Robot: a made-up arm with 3 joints. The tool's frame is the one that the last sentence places.
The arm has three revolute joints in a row. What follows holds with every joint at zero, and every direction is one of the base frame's. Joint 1 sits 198.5 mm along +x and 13.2 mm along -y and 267.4 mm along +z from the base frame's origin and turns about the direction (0.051, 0.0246, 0.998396), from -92.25 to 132.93 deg. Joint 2 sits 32 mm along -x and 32.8 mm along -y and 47.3 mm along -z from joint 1 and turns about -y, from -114.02 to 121.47 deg. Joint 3 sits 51.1 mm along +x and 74.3 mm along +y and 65.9 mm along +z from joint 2 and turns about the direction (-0.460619, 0.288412, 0.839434), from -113.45 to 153.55 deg. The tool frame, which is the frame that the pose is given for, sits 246.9 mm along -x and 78.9 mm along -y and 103.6 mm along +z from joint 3; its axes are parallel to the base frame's.
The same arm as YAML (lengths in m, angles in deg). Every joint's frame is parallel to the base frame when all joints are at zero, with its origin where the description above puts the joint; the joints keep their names.
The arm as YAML. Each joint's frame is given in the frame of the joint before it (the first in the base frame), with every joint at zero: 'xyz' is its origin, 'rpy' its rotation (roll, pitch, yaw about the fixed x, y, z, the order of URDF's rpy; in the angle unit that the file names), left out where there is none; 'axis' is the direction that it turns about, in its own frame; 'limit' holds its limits. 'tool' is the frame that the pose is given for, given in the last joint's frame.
units:
  length: m
  angle: deg
joints:
  - name: joint 1
    type: revolute
    origin:
      xyz: [0.1985, -0.0132, 0.2674]
    axis: [0.051, 0.0246, 0.998396]
    limit:
      lower: -92.25
      upper: 132.93
  - name: joint 2
    type: revolute
    origin:
      xyz: [-0.032, -0.0328, -0.0473]
    axis: "-y"
    limit:
      lower: -114.02
      upper: 121.47
  - name: joint 3
    type: revolute
    origin:
      xyz: [0.0511, 0.0743, 0.0659]
    axis: [-0.460619, 0.288412, 0.839434]
    limit:
      lower: -113.45
      upper: 153.55
tool:
  origin:
    xyz: [-0.2469, -0.0789, 0.1036]

